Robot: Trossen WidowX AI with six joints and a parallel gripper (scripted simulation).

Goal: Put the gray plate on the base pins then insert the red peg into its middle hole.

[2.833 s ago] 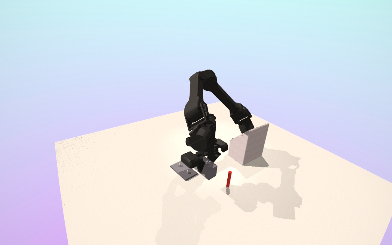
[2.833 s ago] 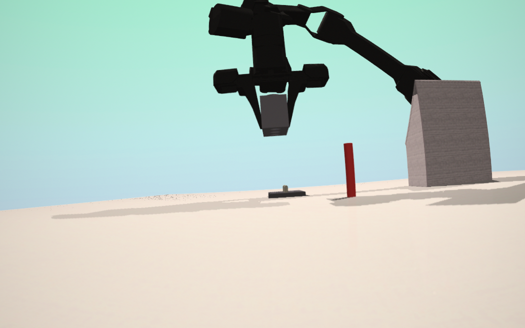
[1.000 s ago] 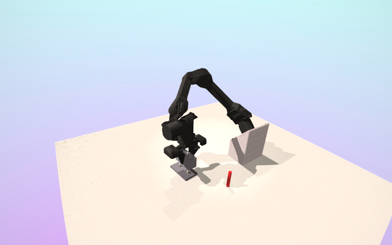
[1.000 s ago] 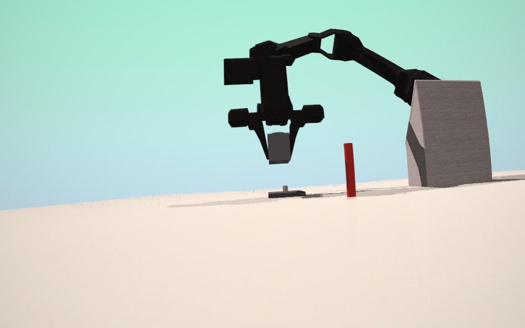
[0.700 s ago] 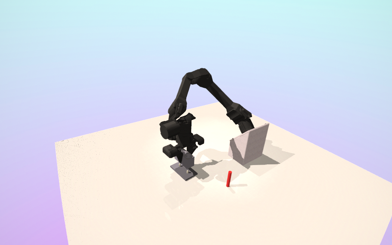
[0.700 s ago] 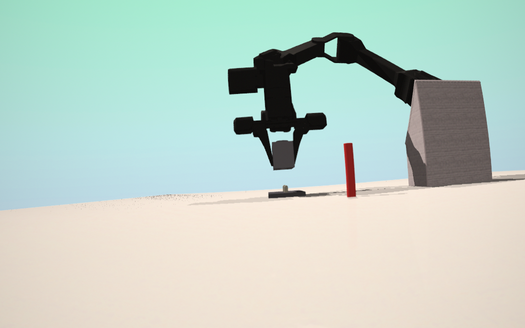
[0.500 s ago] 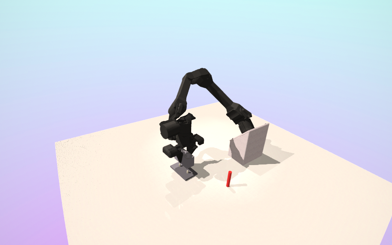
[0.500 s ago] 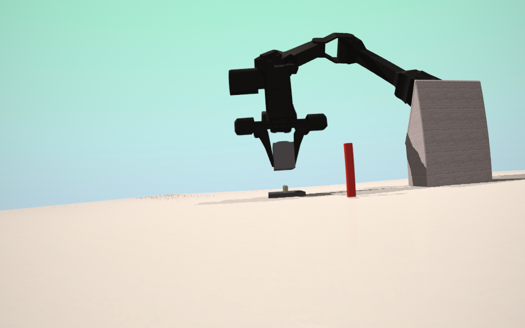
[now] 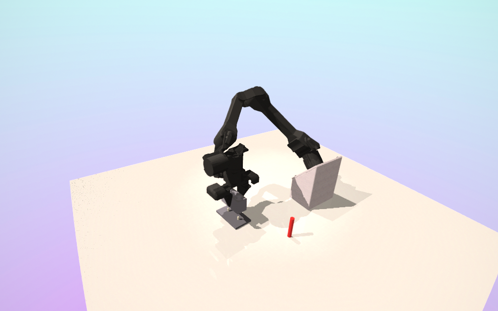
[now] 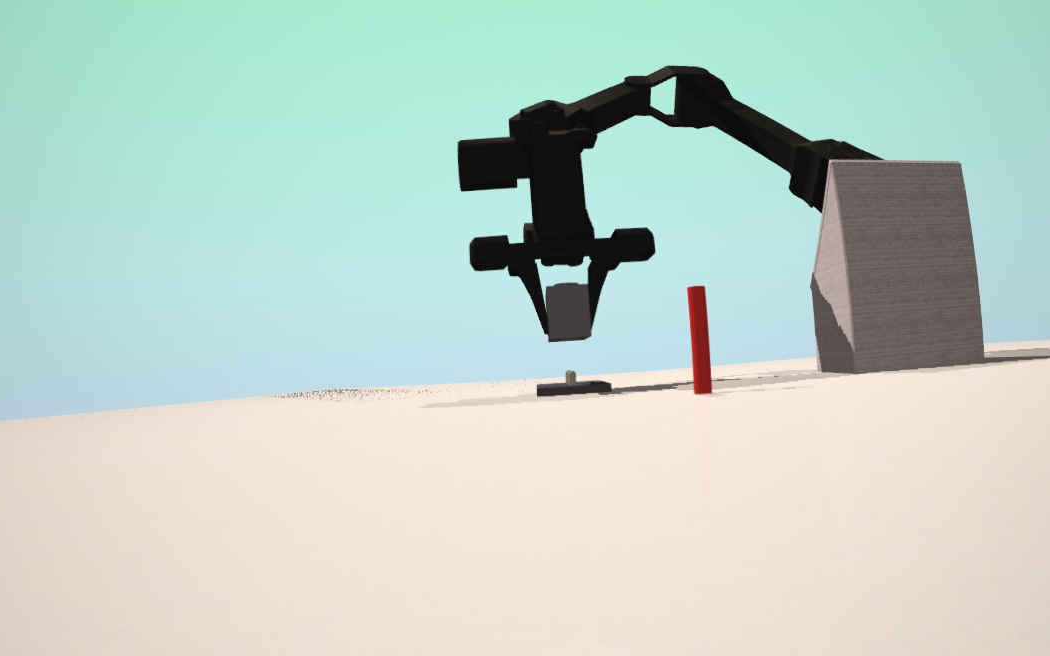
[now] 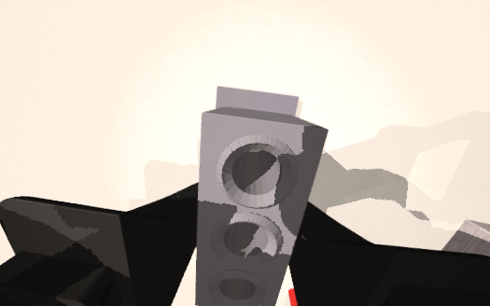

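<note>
Now: the gray base 50 mm below my gripper tip. From my gripper tip the other things lie so: gray plate 30 mm above; then red peg 170 mm to the left, 130 mm behind, 20 mm below.
</note>
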